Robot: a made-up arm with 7 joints. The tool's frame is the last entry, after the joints.
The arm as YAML. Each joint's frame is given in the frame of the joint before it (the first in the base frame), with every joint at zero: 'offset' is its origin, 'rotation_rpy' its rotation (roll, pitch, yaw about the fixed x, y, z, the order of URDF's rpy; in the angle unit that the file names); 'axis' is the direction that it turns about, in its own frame. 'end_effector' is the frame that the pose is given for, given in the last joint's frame.
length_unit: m
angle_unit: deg
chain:
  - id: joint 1
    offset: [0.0, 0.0, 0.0]
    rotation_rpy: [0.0, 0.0, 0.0]
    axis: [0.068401, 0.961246, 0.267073]
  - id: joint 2
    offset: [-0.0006, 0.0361, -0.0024]
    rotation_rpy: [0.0, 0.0, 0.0]
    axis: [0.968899, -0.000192, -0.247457]
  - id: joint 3
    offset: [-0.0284, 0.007, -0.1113]
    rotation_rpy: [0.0, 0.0, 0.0]
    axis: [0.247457, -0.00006, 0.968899]
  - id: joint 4
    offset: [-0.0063, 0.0, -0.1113]
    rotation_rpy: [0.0, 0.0, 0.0]
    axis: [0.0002, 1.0, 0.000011]
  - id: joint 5
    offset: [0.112, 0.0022, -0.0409]
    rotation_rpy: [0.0, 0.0, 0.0]
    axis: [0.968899, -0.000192, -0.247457]
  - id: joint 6
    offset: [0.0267, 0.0, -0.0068]
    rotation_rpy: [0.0, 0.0, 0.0]
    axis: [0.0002, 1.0, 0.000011]
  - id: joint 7
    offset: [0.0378, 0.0, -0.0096]
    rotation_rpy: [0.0, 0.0, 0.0]
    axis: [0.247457, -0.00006, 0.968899]
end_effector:
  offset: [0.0, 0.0, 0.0]
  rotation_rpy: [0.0, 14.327, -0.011]
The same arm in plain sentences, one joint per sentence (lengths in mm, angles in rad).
The arm has seven revolute joints in a row. What follows holds with every joint at zero, and every direction is one of the base frame's. Joint 1 lies at the same point as the base frame's origin and turns about the direction (0.068403, 0.961235, 0.26711). Joint 2 lies 0.6 mm along -x and 36.1 mm along +y and 2.4 mm along -z from joint 1 and turns about the direction (0.968889, -0.0002, -0.247497). Joint 3 lies 28.4 mm along -x and 7 mm along +y and 111.3 mm along -z from joint 2 and turns about the direction (0.247497, -0.0001, 0.968889). Joint 4 lies 6.3 mm along -x and 111.3 mm along -z from joint 3 and turns about the direction (0.0002, 1, 0). Joint 5 lies 112 mm along +x and 2.2 mm along +y and 40.9 mm along -z from joint 4 and turns about the direction (0.968889, -0.0002, -0.247497). Joint 6 lies 26.7 mm along +x and 6.8 mm along -z from joint 5 and turns about the direction (0.0002, 1, 0). Joint 7 lies 37.8 mm along +x and 9.6 mm along -z from joint 6 and turns about the direction (0.247497, -0.0001, 0.968889). The tool frame, which is the frame that the pose is given for, lies at the same point as joint 7; its axes are the base frame's turned by roll 0, pitch 0.2501 and yaw -0.0002 rad (as in URDF: about the fixed x, then y, then z).
